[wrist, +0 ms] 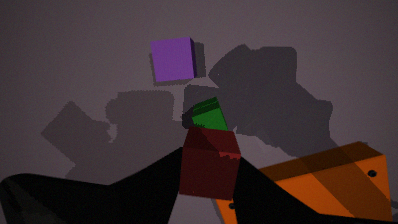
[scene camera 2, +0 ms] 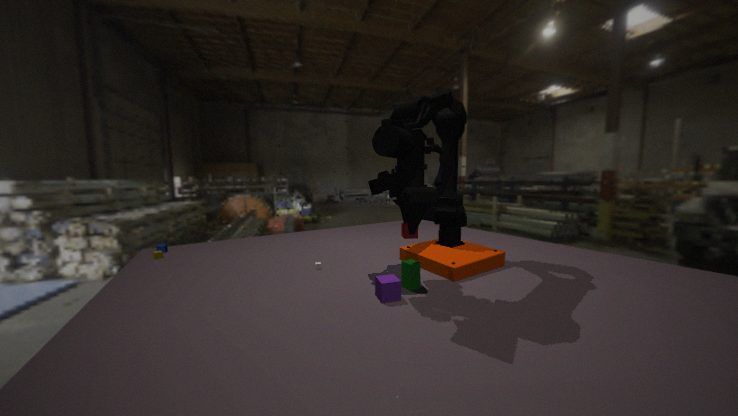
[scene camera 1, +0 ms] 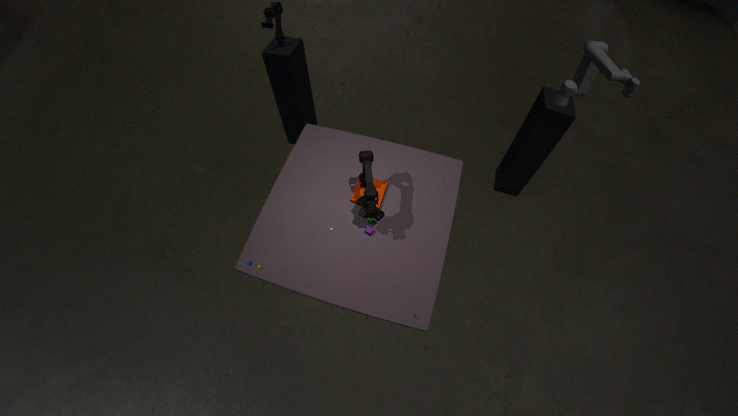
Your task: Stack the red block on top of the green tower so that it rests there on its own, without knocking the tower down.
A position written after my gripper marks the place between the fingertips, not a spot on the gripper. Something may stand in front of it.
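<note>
In scene camera 2 I see my gripper [scene camera 2: 410, 233]. The wrist view shows my gripper [wrist: 208, 156] too, and my gripper holds a red block [wrist: 210, 158]. I also see a purple cube [wrist: 174, 59].
</note>
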